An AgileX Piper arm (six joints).
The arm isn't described. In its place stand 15 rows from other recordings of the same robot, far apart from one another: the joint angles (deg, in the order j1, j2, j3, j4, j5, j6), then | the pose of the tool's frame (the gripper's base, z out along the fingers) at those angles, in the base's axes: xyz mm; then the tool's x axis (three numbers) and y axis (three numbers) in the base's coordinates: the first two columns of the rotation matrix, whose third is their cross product.
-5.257 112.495 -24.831 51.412 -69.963 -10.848 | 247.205 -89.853 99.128 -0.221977 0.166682 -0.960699 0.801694 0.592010 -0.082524
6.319 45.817 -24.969 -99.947 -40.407 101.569 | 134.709 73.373 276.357 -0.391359 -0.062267 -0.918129 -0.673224 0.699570 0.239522
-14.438 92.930 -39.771 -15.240 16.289 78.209 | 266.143 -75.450 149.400 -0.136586 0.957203 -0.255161 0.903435 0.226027 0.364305
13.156 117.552 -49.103 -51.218 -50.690 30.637 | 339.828 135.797 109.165 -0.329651 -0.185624 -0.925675 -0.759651 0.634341 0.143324
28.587 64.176 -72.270 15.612 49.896 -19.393 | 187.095 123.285 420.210 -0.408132 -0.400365 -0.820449 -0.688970 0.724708 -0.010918
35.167 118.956 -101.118 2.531 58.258 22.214 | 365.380 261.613 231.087 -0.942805 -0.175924 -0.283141 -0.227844 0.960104 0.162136
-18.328 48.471 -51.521 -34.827 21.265 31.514 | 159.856 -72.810 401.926 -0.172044 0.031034 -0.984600 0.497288 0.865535 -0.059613
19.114 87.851 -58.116 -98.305 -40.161 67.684 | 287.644 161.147 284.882 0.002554 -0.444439 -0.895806 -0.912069 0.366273 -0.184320
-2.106 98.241 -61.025 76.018 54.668 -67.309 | 339.933 59.588 238.624 -0.772025 0.021951 -0.635213 -0.483126 0.629128 0.608923
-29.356 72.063 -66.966 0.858 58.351 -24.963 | 216.870 -120.650 347.571 -0.876769 0.017164 -0.480606 0.132561 0.969273 -0.207215
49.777 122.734 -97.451 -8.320 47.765 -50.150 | 305.960 346.662 189.614 0.269691 -0.953987 -0.131053 -0.906475 -0.205591 -0.368830
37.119 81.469 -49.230 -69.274 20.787 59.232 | 257.207 156.777 263.662 -0.397392 -0.480371 -0.781872 -0.417346 0.853430 -0.312217
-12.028 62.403 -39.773 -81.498 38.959 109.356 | 197.413 -99.921 306.656 0.011257 0.400833 -0.916082 0.823186 0.516374 0.236056
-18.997 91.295 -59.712 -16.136 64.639 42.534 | 255.956 -112.287 223.811 -0.587991 0.796460 -0.141134 0.804185 0.556872 -0.207797
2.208 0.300 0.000 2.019 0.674 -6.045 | 56.644 2.222 211.919 0.072663 -0.067462 -0.995072 -0.033922 0.996965 -0.070068
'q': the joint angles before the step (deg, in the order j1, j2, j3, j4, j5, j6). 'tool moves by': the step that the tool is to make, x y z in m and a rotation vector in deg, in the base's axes. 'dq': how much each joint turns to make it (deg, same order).
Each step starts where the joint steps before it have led.
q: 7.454, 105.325, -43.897, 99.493, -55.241, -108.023
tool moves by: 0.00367, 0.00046, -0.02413, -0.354, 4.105, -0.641
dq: 0.000, 5.265, -0.905, 0.455, -0.135, 0.328
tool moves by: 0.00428, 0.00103, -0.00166, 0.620, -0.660, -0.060
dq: 0.001, 0.699, -0.904, 0.000, 0.517, 0.546
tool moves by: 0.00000, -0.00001, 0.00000, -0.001, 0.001, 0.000
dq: -0.002, 0.000, 0.000, -0.001, 0.000, -0.001
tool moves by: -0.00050, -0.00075, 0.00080, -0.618, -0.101, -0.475
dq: 0.000, 0.002, 0.000, -0.002, -0.763, 0.190
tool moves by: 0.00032, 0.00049, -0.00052, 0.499, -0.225, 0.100
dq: 0.000, -0.002, 0.001, 0.001, 0.497, 0.248
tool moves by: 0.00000, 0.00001, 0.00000, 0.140, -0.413, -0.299
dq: 0.002, -0.001, 0.000, 0.002, 0.002, 0.528
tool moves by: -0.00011, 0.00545, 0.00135, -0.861, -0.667, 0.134
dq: 1.269, 0.001, -0.001, 0.000, -1.268, 0.932
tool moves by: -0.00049, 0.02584, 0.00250, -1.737, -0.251, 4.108
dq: 5.321, -0.130, 0.171, -0.003, -2.099, 0.370
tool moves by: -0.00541, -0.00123, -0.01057, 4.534, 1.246, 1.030
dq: -0.900, -0.001, 1.842, 0.003, 5.269, 0.961
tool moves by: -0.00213, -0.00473, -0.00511, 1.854, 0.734, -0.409
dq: -1.254, 0.225, 0.655, -0.001, 2.203, 0.238
